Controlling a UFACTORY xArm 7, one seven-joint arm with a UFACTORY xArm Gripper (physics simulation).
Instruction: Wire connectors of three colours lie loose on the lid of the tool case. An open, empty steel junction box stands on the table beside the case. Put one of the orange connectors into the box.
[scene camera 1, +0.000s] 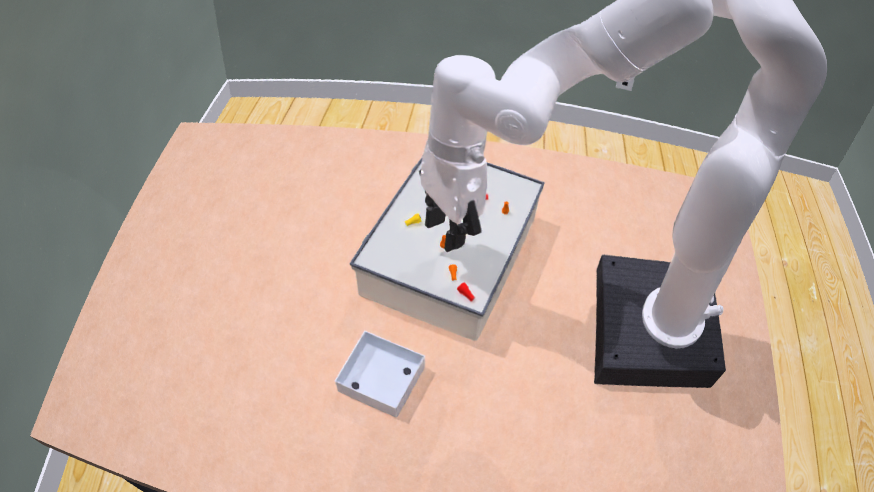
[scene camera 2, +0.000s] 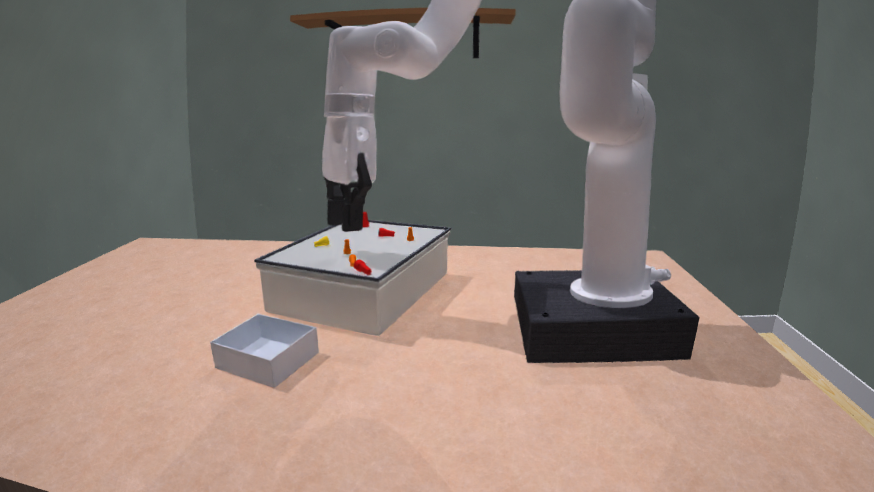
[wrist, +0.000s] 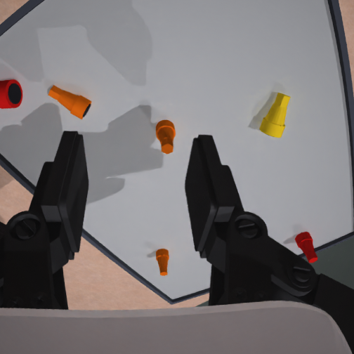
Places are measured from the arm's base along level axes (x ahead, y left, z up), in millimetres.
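Pixels of known places: gripper, between the fingertips: (scene camera 1: 444, 235) (scene camera 2: 344, 227); arm's base, origin of its link: (scene camera 1: 673, 318) (scene camera 2: 611, 293).
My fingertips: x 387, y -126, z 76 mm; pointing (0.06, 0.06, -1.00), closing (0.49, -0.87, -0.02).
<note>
Ahead of a thing's pixels: the offset from my fingertips to its top centre. "spot": to the spot under its first point.
My gripper (scene camera 1: 444, 231) (scene camera 2: 344, 221) (wrist: 137, 158) is partly open, fingers pointing down, with nothing between them. It hangs a little above the tool case lid {spot: 80 mm ahead, 24 mm right, 47 mm down} (scene camera 1: 391, 244) (wrist: 225, 60). An orange connector {2 mm back, 19 mm right, 24 mm down} (scene camera 1: 443, 242) (scene camera 2: 346, 246) (wrist: 165, 135) stands upright below it, partly hidden by a finger in scene camera 1 and right of the finger gap's middle in the wrist view. A second orange connector {13 mm back, 37 mm left, 35 mm down} (scene camera 1: 453, 271) (scene camera 2: 352, 259) (wrist: 71, 102) lies on its side. A third orange connector {107 mm back, 87 mm right, 24 mm down} (scene camera 1: 505, 207) (scene camera 2: 410, 234) (wrist: 162, 261) stands farther back. The steel junction box {102 mm ahead, 173 mm left, 95 mm down} (scene camera 1: 379, 372) (scene camera 2: 244, 366) is open and empty.
A yellow connector {45 mm ahead, 67 mm right, 32 mm down} (scene camera 1: 413, 219) (scene camera 2: 321, 242) (wrist: 276, 117) lies on the lid. A red connector {30 mm back, 75 mm left, 31 mm down} (scene camera 1: 466, 291) (scene camera 2: 362, 267) (wrist: 10, 94) lies at the near corner; two more red ones {67 mm back, 117 mm right, 31 mm down} (scene camera 2: 385, 232) {27 mm back, 194 mm right, 19 mm down} (scene camera 2: 365, 219) are farther back. The black arm base (scene camera 1: 617, 317) (scene camera 2: 605, 342) is at the right.
</note>
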